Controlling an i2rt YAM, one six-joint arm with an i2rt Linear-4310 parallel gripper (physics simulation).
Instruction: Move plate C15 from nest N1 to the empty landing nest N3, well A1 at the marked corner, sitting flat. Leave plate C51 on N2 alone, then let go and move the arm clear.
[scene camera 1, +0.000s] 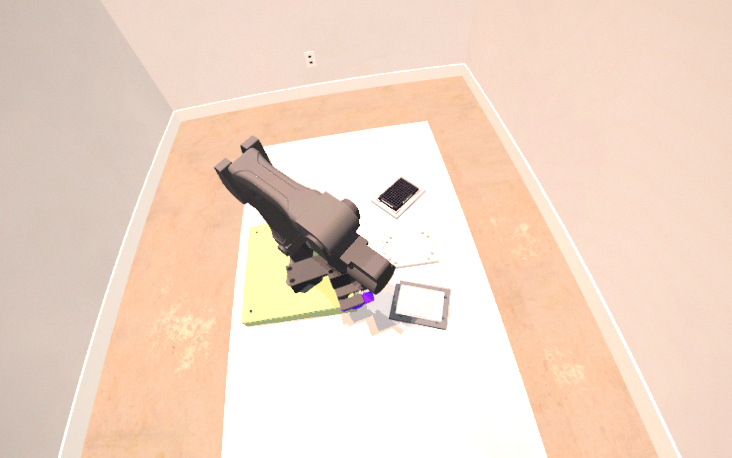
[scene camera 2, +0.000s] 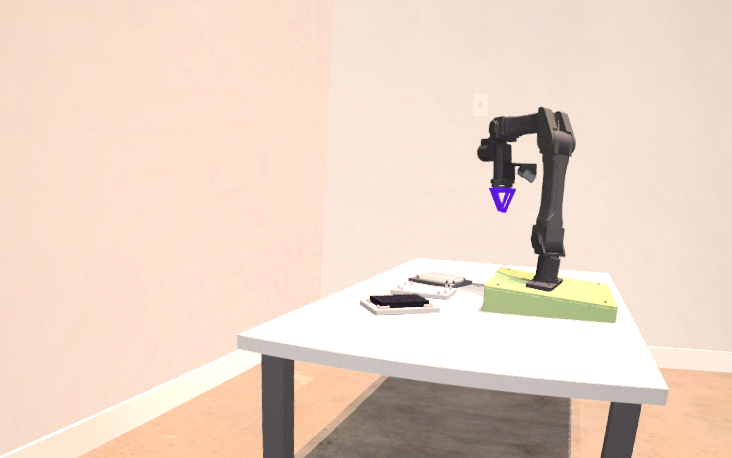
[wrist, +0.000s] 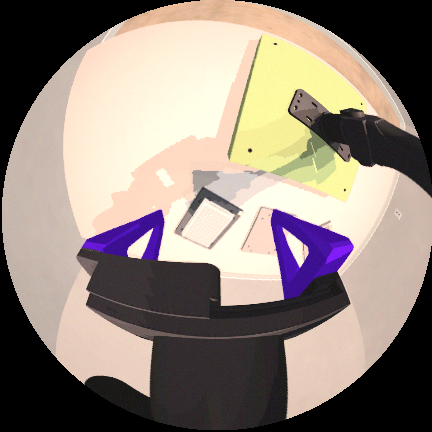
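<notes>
A white plate (scene camera 1: 420, 302) (scene camera 2: 439, 277) (wrist: 207, 222) sits in a dark grey nest (scene camera 1: 439, 323) (wrist: 220, 201). A black plate (scene camera 1: 400, 193) (scene camera 2: 399, 299) sits in a white nest (scene camera 1: 384, 206) (scene camera 2: 399, 310). Between them is an empty white nest (scene camera 1: 410, 249) (scene camera 2: 423, 292) (wrist: 259, 232) with small corner posts. The labels and the A1 mark are too small to read, so I cannot tell which plate is C15. My gripper (scene camera 1: 357, 303) (scene camera 2: 502, 209) (wrist: 217, 214) is open and empty, high above the table. In the wrist view the right finger hides most of the black plate's nest.
The arm stands on a yellow-green base block (scene camera 1: 264, 291) (scene camera 2: 550, 310) (wrist: 270, 100) beside the nests. The white table (scene camera 1: 377, 388) (scene camera 2: 458, 345) (wrist: 150, 90) carries it all. The arm's shadow falls beside the dark grey nest.
</notes>
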